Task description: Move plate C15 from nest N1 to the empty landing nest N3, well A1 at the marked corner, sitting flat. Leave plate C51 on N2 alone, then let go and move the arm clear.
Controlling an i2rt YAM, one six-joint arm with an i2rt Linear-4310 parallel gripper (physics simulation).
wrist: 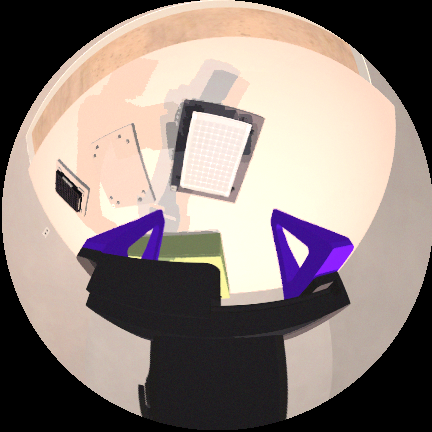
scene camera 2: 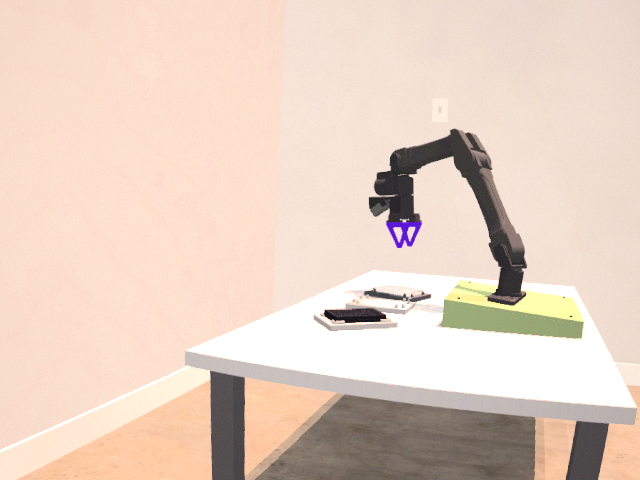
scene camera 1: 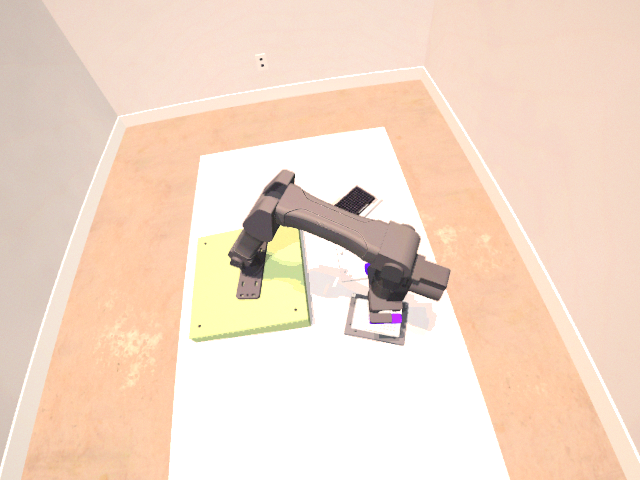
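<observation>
A white plate [scene camera 1: 361,321] [scene camera 2: 400,290] [wrist: 215,152] lies flat in a dark grey nest [scene camera 1: 405,325] [scene camera 2: 421,296] [wrist: 243,167]. A small light mark shows at one nest corner in the wrist view. A pale empty nest [scene camera 1: 354,269] [scene camera 2: 379,305] [wrist: 122,170] with small posts is in the middle. A black plate [scene camera 1: 355,199] [scene camera 2: 355,314] [wrist: 68,191] sits in a white nest [scene camera 1: 371,207] [scene camera 2: 361,325] [wrist: 87,195]. I cannot read plate or nest labels. My gripper [scene camera 1: 382,294] [scene camera 2: 404,246] [wrist: 217,214] is open and empty, high above the table near the white plate.
The arm stands on a yellow-green base block [scene camera 1: 222,289] [scene camera 2: 516,321] [wrist: 190,245], beside the row of nests, on the white table [scene camera 1: 289,403] [scene camera 2: 413,361] [wrist: 325,165]. In scene camera 1 the arm partly covers the nests. Walls surround the table at a distance.
</observation>
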